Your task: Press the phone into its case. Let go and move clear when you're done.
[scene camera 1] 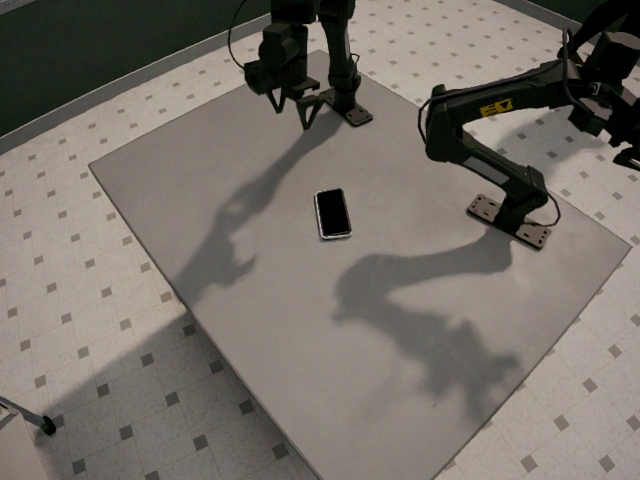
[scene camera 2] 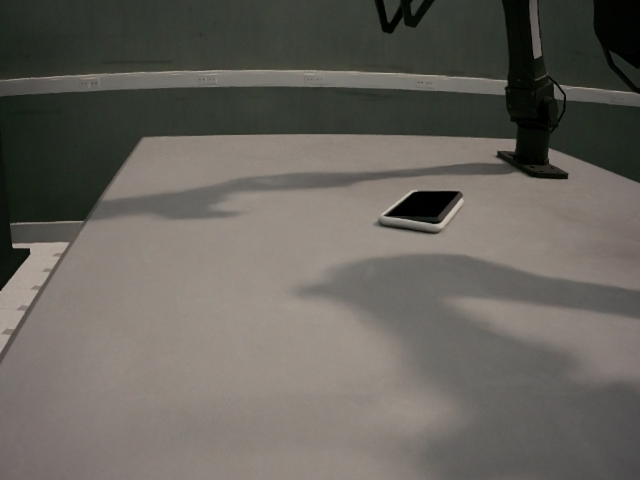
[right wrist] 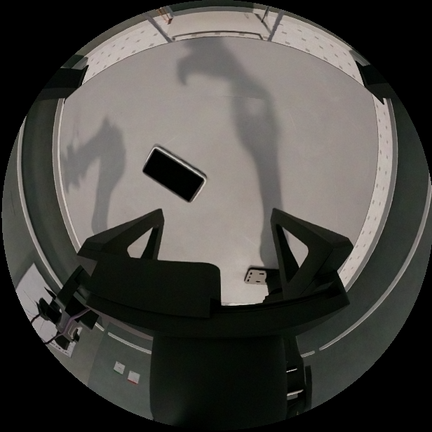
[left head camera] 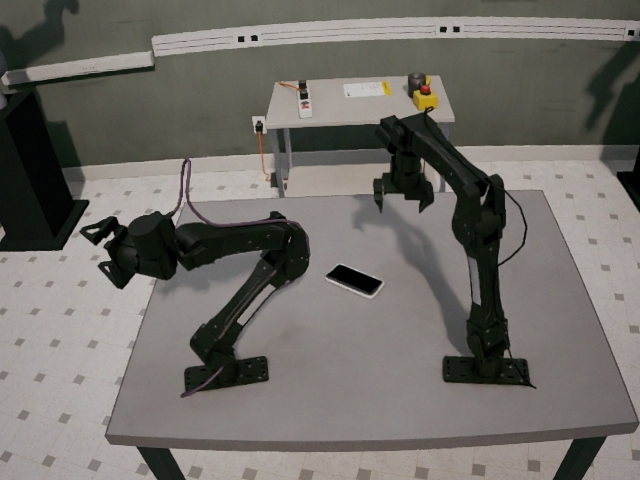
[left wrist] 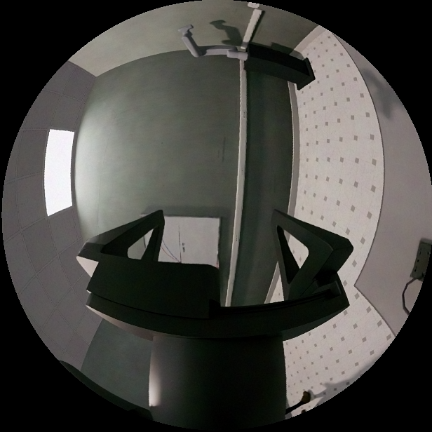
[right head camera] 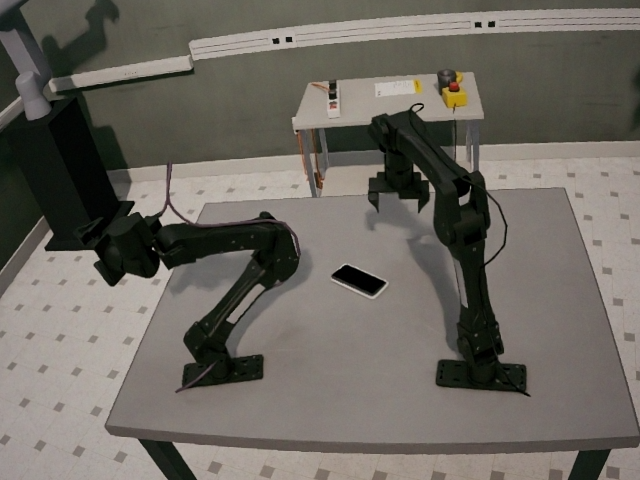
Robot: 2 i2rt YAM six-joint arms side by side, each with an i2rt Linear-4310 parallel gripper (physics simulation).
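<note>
The black phone (left head camera: 354,279) (right head camera: 359,279) (scene camera 1: 332,211) (scene camera 2: 426,205) (right wrist: 174,175) lies screen up in its white case (scene camera 1: 336,237) (scene camera 2: 410,225), flat on the table. In scene camera 2 the phone's dark side shows above the case rim along the right side and at the near right corner; the near left corner sits lower. My right gripper (left head camera: 401,210) (right head camera: 398,210) (scene camera 2: 400,28) (right wrist: 217,214) is open and empty, high above the table and apart from the phone. My left gripper (left head camera: 90,248) (left wrist: 217,215) is open and empty, out past the table's left edge in the left head camera.
The grey table (left head camera: 336,403) (scene camera 1: 289,361) carries both arm bases. A side table (left head camera: 330,114) behind it holds a power strip (left head camera: 305,105), a paper sheet, a dark mug and a yellow box (left head camera: 425,99) with a red button. Arm shadows fall across the table.
</note>
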